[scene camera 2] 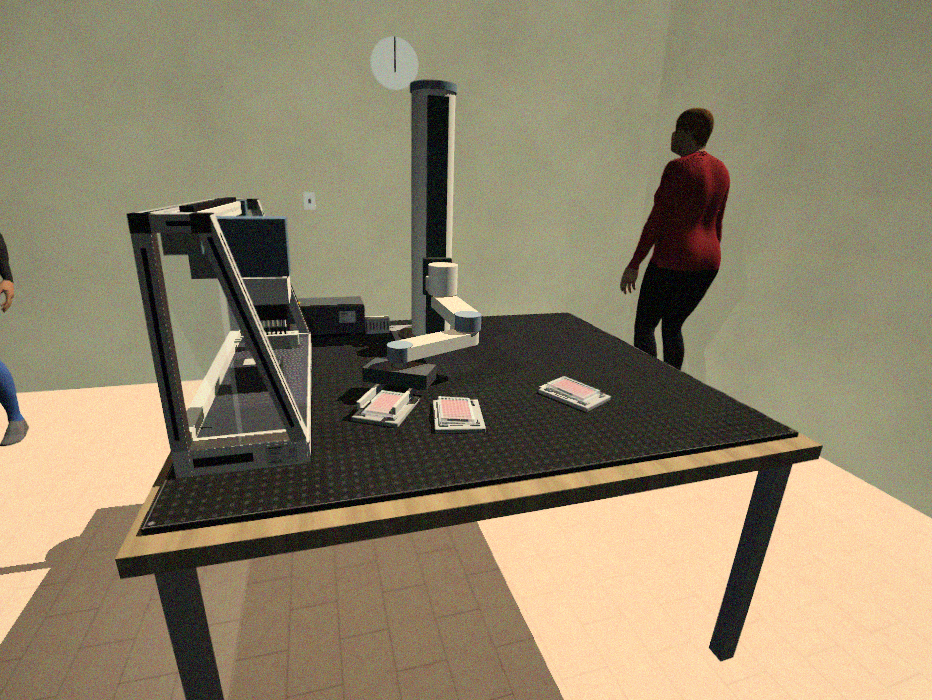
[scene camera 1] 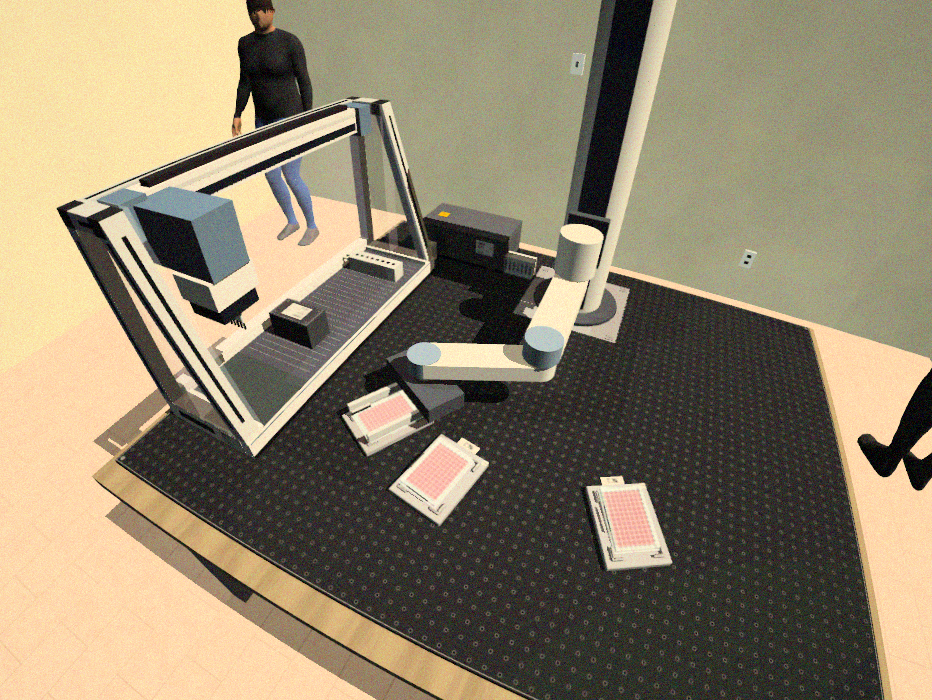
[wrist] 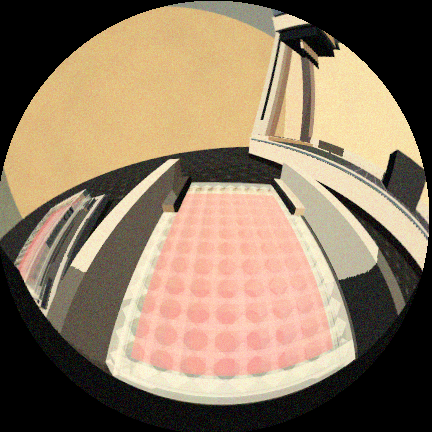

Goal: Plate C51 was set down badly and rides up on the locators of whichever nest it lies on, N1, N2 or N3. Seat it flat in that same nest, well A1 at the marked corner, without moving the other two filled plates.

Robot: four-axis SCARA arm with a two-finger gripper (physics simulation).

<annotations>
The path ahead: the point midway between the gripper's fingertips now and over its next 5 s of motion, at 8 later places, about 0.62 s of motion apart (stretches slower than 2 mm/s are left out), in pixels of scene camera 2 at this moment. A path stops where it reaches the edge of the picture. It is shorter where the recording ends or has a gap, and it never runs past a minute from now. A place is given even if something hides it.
My gripper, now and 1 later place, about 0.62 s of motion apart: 375,408; 375,388
</annotations>
